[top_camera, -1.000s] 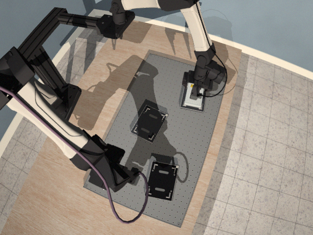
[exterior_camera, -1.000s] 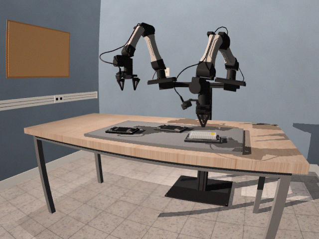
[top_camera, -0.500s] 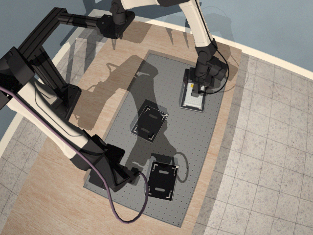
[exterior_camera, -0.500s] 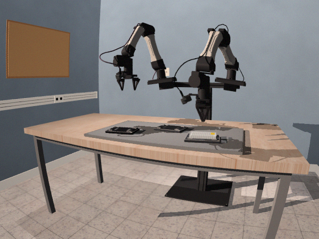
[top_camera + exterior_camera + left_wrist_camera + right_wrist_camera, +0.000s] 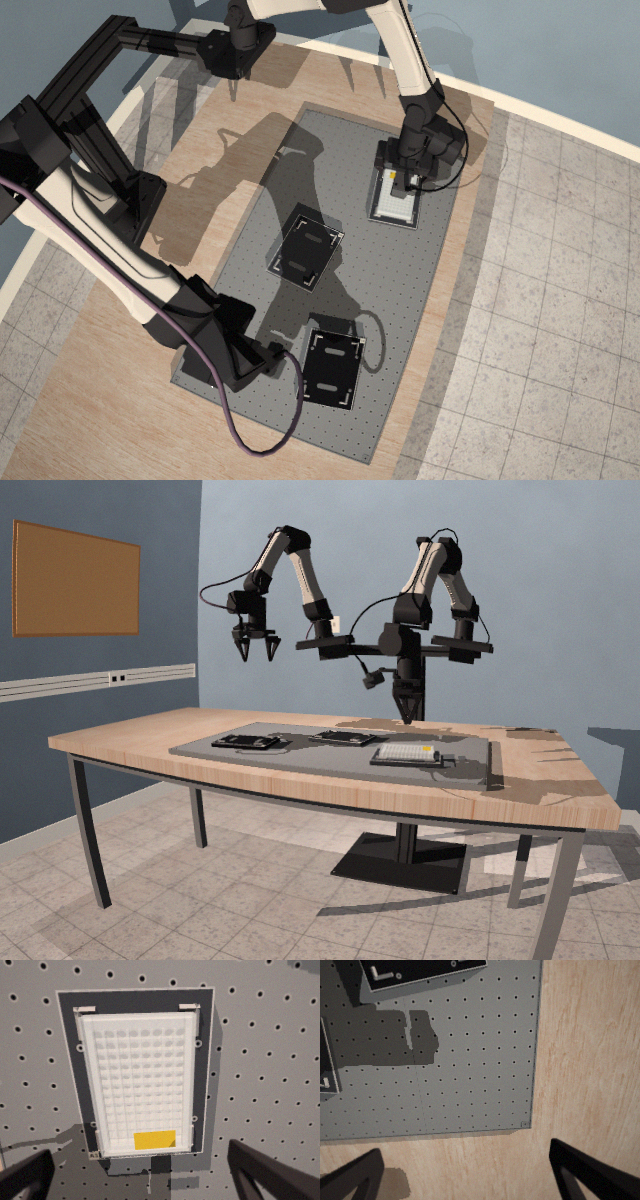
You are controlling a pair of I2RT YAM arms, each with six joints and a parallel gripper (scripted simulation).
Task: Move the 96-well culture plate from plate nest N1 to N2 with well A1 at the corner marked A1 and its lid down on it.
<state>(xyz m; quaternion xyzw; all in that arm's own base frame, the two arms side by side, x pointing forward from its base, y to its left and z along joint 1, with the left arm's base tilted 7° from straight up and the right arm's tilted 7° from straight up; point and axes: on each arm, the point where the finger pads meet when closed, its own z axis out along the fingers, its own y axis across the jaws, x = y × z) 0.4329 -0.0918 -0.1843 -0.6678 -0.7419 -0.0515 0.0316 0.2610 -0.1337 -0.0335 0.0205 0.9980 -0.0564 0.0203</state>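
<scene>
The 96-well plate lies 90 mm below my left hand. From my left hand the other things lie so: perforated board 220 mm to the right, 110 mm below, 90 mm behind; A1 mark 150 mm to the right, 100 mm behind, 90 mm below.
</scene>
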